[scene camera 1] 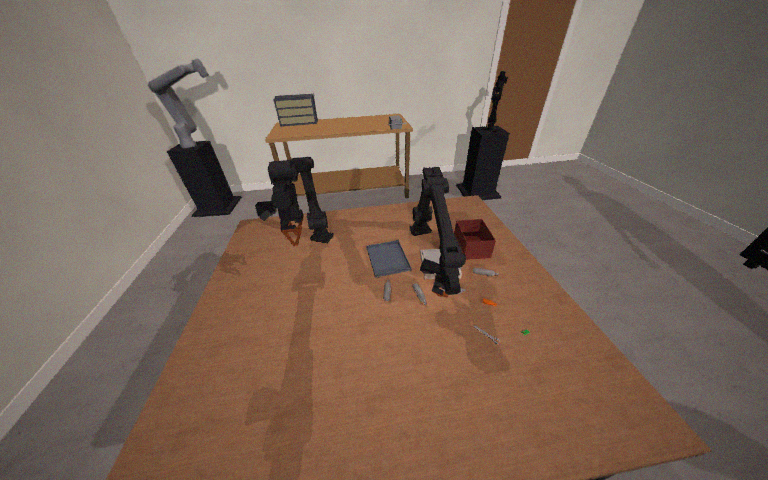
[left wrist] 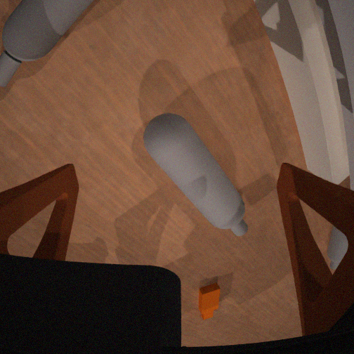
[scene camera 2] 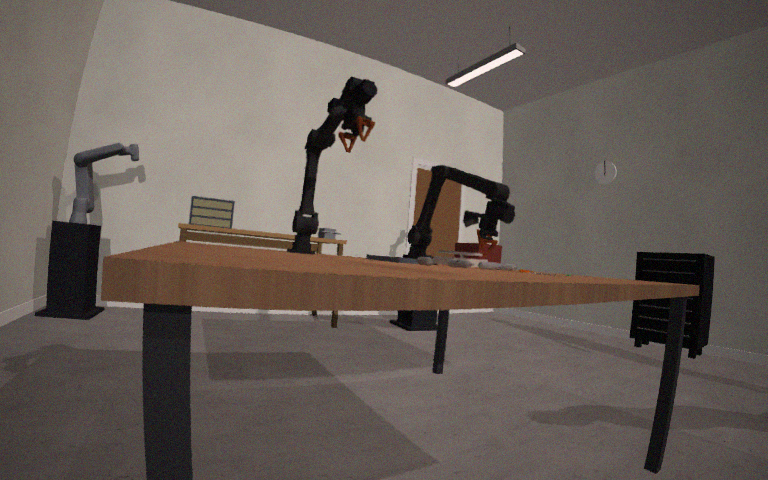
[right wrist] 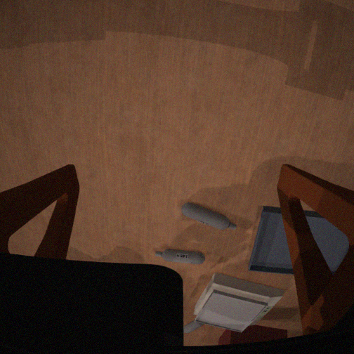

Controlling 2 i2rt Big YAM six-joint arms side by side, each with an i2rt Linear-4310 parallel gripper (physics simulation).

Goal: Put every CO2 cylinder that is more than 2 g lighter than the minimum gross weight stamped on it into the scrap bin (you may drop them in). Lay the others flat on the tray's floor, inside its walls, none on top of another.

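Places are measured from the left arm's base along level axes (x right, y ahead, z up), in centimetres.
Where they show: left gripper, fingertip midpoint: [scene camera 1: 442, 286] [scene camera 2: 482, 252]; right gripper, fingertip midpoint: [scene camera 1: 296, 240] [scene camera 2: 355, 146]; left arm's base at its link origin: [scene camera 1: 420, 230]; right arm's base at its link origin: [scene camera 1: 322, 237].
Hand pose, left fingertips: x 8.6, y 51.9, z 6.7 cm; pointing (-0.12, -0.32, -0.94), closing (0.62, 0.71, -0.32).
Observation:
Each offset is from my left fingertips to the top centre of the thing. "spot": to the spot under its first point.
Grey cylinders lie on the table: one {dz -3.6, dx +23.3, dy -8.9 cm} [scene camera 1: 387, 290] [right wrist: 206, 216] and another {dz -3.6, dx +9.5, dy -2.8 cm} [scene camera 1: 419, 293] [right wrist: 182, 256] are in front of the tray {dz -4.7, dx +17.4, dy -31.9 cm} [scene camera 1: 388, 258] [right wrist: 272, 240], and one {dz -3.6, dx -26.5, dy -7.3 cm} [scene camera 1: 485, 272] is near the dark red bin {dz +5.3, dx -30.5, dy -28.5 cm} [scene camera 1: 475, 246] [right wrist: 255, 335]. A further cylinder [left wrist: 195, 172] lies below my left gripper [scene camera 1: 444, 292] [scene camera 2: 487, 240] [left wrist: 177, 174], slanting between its spread fingertips in the left wrist view. The left gripper is open, above it. My right gripper [scene camera 2: 356, 138] [right wrist: 177, 175] is open and empty, high above the table. Stamped weights are not readable here.
A pale weighing scale {spot: dz -0.5, dx -2.3, dy -21.8 cm} [scene camera 1: 429, 255] [right wrist: 232, 309] stands between tray and bin, partly hidden by the left arm. An orange piece {dz -5.8, dx -19.1, dy +9.3 cm} [scene camera 1: 489, 302] [left wrist: 209, 297], a thin silvery strip {dz -6.4, dx -9.5, dy +22.9 cm} [scene camera 1: 486, 334] and a small green piece {dz -6.3, dx -24.9, dy +26.2 cm} [scene camera 1: 525, 332] lie toward the right front.

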